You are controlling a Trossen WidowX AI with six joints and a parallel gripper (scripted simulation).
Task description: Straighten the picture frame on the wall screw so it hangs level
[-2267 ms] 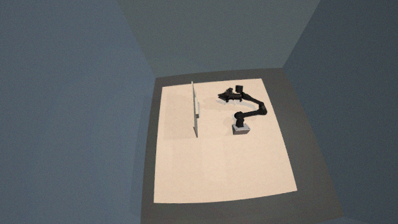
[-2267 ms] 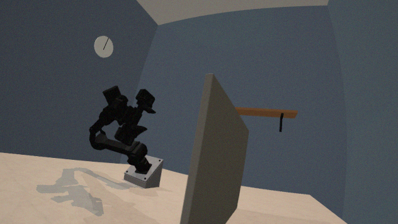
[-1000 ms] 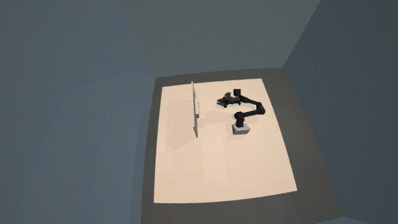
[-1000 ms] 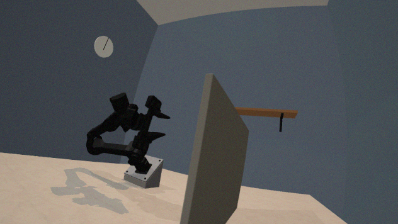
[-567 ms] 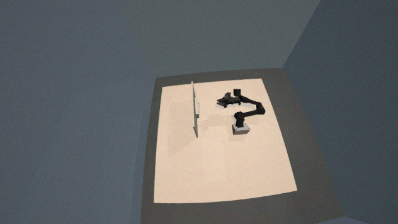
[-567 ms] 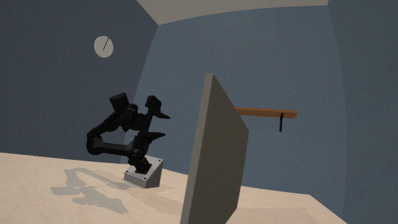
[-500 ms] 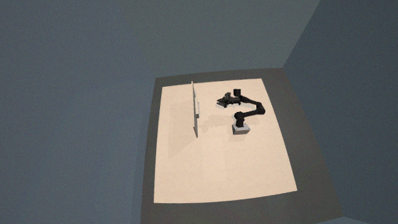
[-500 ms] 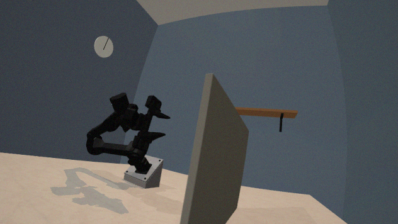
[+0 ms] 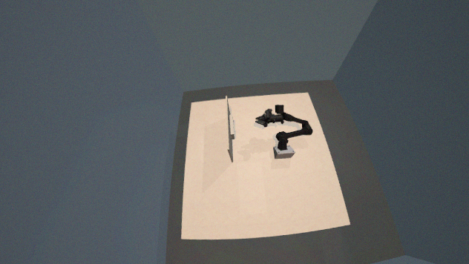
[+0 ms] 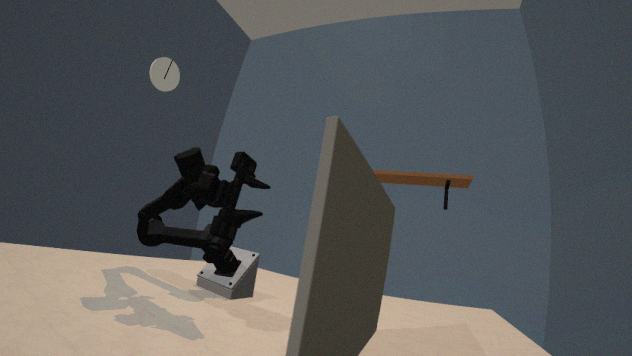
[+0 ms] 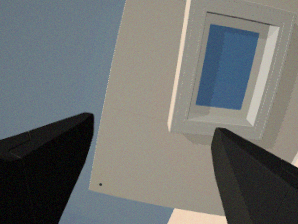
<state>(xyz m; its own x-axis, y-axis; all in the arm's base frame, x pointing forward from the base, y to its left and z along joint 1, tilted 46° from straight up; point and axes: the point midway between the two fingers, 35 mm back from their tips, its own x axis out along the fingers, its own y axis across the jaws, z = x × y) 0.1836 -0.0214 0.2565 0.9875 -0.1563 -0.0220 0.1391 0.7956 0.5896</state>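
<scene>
The picture frame lies 19 cm ahead of my gripper tip, 3 cm to the right of it and 9 cm below it. Also, from my gripper tip: wall panel (21 cm ahead, 1 cm to the right, 11 cm below).
</scene>
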